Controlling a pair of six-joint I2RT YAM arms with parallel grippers.
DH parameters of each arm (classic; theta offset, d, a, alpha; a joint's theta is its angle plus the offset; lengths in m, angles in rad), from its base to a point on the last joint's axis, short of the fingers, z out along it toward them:
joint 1: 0 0.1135 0.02 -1.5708
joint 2: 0 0 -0.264 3.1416
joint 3: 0.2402 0 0.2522 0
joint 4: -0.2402 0 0.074 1.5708
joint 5: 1.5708 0 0 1.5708
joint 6: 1.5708 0.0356 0 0
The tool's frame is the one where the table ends.
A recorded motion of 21 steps. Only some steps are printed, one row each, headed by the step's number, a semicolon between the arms.
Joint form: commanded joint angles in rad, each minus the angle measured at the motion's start. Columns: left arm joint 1, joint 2, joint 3, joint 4, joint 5, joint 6; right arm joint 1, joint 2, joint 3, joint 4, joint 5, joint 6.
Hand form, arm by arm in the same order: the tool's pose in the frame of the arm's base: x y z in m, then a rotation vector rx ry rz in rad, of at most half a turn. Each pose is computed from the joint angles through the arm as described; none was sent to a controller.
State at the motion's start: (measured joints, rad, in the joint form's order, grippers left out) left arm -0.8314 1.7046 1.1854 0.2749 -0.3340 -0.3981; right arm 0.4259 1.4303 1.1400 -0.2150 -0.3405 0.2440
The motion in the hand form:
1: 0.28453 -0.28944 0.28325 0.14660 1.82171 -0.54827; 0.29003 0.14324 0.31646 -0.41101 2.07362 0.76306
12: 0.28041 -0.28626 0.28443 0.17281 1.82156 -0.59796; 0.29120 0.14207 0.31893 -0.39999 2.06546 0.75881
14: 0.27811 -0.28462 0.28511 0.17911 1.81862 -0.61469; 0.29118 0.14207 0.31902 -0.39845 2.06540 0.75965
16: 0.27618 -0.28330 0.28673 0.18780 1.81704 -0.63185; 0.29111 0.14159 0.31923 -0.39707 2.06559 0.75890
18: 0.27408 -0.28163 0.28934 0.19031 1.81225 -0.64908; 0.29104 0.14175 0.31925 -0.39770 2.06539 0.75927
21: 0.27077 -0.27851 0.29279 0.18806 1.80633 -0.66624; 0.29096 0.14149 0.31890 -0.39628 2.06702 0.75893
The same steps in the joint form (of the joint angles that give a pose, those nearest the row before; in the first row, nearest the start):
1: 0.0074 0.0103 0.0235 -0.0064 -0.0154 0.0107; -0.0048 -0.0264 -0.0049 -0.0021 -0.0089 -0.0023
12: 0.0094 -0.0118 0.0001 0.0035 0.0337 0.0043; -0.0091 -0.0266 0.0012 0.0014 -0.0041 0.0015
14: 0.0091 -0.0231 -0.0123 0.0100 0.0474 0.0016; -0.0091 -0.0268 0.0012 0.0017 -0.0039 0.0030
16: 0.0092 -0.0337 -0.0191 0.0104 0.0632 -0.0006; -0.0103 -0.0278 0.0012 0.0006 -0.0039 0.0030
18: 0.0092 -0.0464 -0.0256 0.0119 0.0750 -0.0052; -0.0098 -0.0278 0.0013 0.0007 -0.0040 0.0030
21: 0.0092 -0.0668 -0.0374 0.0124 0.0839 -0.0123; -0.0104 -0.0283 0.0000 0.0002 -0.0038 0.0036

